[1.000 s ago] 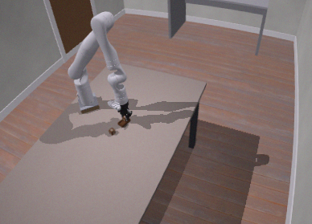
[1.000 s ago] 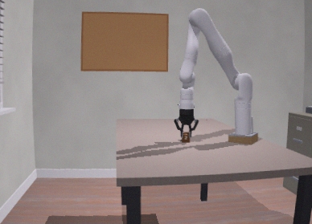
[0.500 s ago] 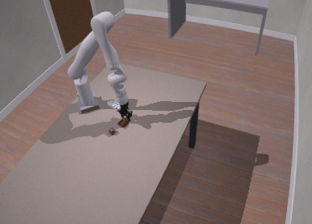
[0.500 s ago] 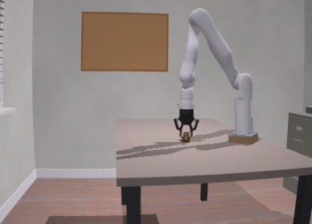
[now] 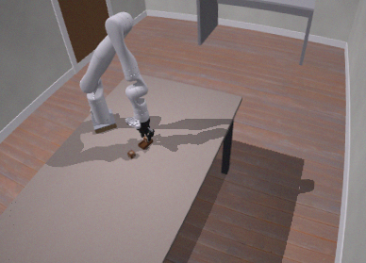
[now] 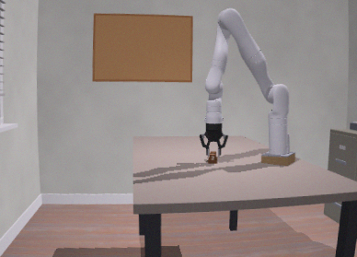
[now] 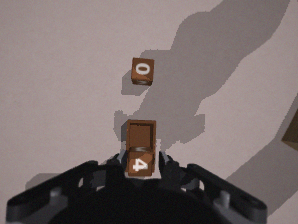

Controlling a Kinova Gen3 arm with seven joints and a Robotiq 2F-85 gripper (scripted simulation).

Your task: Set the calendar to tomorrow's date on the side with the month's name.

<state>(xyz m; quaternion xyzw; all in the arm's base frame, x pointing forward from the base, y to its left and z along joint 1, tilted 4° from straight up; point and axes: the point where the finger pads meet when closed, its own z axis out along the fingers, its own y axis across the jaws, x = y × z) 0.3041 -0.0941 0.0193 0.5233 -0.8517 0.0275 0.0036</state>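
My gripper is now 20 mm above the digit cube. The rest, counted from my hand: brown number cube (110 mm to the right, 50 mm behind, 30 mm below); brown calendar tray (40 mm below, 10 mm to the right).
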